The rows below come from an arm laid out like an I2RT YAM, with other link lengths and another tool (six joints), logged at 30 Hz.
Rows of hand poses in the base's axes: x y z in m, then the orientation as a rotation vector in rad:
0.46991, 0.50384, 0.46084, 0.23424, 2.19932, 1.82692
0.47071, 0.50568, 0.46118, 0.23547, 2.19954, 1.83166
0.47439, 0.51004, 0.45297, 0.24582, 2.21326, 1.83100
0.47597, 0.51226, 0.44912, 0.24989, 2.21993, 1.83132
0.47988, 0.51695, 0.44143, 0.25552, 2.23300, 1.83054
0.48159, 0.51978, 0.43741, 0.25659, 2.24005, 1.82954
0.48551, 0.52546, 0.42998, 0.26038, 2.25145, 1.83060
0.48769, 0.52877, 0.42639, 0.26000, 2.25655, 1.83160
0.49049, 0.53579, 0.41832, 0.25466, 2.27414, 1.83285
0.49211, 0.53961, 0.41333, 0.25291, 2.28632, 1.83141
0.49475, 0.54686, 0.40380, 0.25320, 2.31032, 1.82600
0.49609, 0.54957, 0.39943, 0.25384, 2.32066, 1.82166
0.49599, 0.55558, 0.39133, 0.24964, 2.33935, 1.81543
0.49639, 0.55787, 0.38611, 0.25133, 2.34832, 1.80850
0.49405, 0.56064, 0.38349, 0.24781, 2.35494, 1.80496
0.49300, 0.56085, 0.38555, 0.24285, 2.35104, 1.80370
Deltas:
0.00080, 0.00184, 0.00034, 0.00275, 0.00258, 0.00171
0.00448, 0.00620, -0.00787, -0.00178, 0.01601, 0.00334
0.00606, 0.00842, -0.01172, -0.00370, 0.02232, 0.00490
0.00997, 0.01311, -0.01941, -0.00847, 0.03298, 0.00845
0.01168, 0.01594, -0.02343, -0.01155, 0.03755, 0.01104
0.01560, 0.02162, -0.03086, -0.01479, 0.04697, 0.01550
0.01778, 0.02493, -0.03445, -0.01614, 0.05036, 0.01871
0.02058, 0.03195, -0.04252, -0.02241, 0.05928, 0.03064
0.02220, 0.03577, -0.04751, -0.02782, 0.06556, 0.03697
0.02484, 0.04302, -0.05704, -0.03949, 0.07885, 0.04657
0.02618, 0.04573, -0.06141, -0.04556, 0.08410, 0.04959
0.02608, 0.05174, -0.06951, -0.05609, 0.09165, 0.05828
0.02648, 0.05403, -0.07473, -0.06299, 0.09563, 0.05902
0.02414, 0.05680, -0.07735, -0.06765, 0.09688, 0.06247
0.02309, 0.05701, -0.07529, -0.06750, 0.09154, 0.06219

